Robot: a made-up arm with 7 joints.
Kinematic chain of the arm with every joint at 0, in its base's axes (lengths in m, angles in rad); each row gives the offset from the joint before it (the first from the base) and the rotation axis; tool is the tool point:
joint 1: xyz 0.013 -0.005 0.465 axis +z
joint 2: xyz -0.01 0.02 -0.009 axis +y
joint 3: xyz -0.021 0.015 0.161 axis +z
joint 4: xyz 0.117 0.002 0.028 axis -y
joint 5: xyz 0.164 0 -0.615 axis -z
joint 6: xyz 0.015 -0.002 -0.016 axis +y
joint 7: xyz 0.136 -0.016 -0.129 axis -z
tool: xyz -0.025 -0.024 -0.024
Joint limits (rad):
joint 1: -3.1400..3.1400
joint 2: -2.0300..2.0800
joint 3: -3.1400..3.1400
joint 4: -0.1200..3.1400
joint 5: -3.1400..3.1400
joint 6: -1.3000..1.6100
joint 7: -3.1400..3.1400
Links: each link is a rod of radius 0.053 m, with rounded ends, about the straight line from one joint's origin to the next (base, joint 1, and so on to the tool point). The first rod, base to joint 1, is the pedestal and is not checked.
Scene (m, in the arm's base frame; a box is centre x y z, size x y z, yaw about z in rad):
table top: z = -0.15
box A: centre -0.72 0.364 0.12 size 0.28 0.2 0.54 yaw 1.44
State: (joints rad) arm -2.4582 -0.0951 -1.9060 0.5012 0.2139 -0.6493 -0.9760
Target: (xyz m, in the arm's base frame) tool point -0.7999 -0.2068 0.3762
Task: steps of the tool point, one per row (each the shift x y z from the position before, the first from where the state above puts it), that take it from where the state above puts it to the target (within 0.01 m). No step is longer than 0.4 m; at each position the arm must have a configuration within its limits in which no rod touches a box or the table.
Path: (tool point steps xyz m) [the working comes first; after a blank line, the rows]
Joints at the target: -1.6776 -0.0568 -1.1513 0.7451 -0.0069 -0.3491 -1.0023
Straight joint move there: touches box A.

1: -0.1320 0.0311 0.2150
2: -0.1194 -0.0571 0.2062
3: -0.0813 -0.1217 0.1770
4: -0.2342 -0.1786 -0.1172
5: -0.1305 -0.2840 -0.1459
6: 0.0253 -0.3174 -0.1625

